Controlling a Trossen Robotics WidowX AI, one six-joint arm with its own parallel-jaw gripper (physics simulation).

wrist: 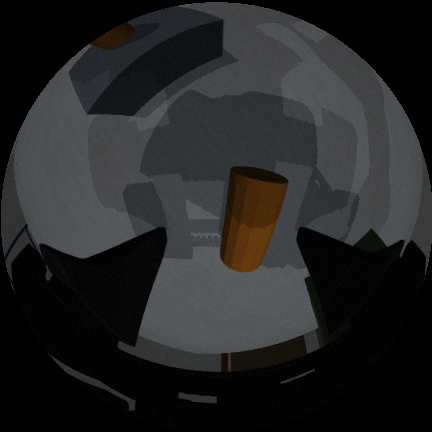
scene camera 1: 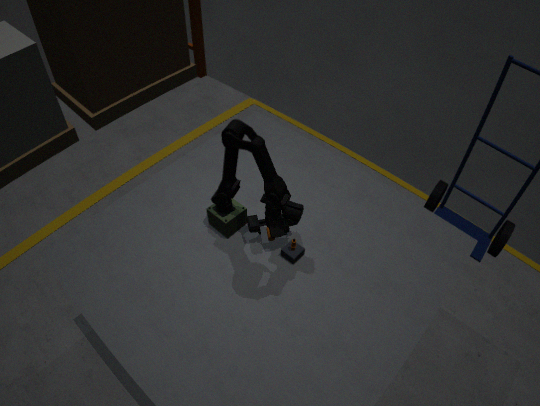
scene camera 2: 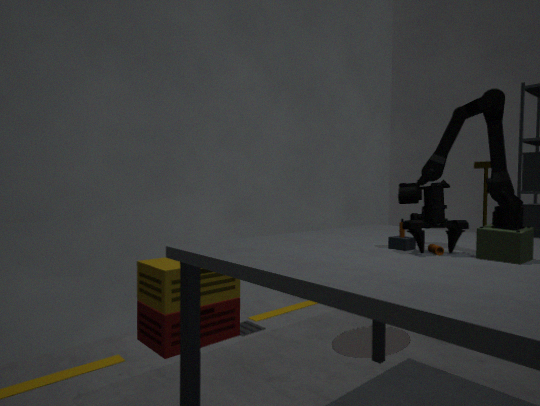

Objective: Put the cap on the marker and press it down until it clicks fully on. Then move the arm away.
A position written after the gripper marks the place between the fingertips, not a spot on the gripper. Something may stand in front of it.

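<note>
The gripper appears at (scene camera 2: 436,253), and it can also be seen at (wrist: 234,234) and (scene camera 1: 271,231). The scene also has an orange cap (wrist: 254,198), as well as a dark grey block (wrist: 122,79).
</note>
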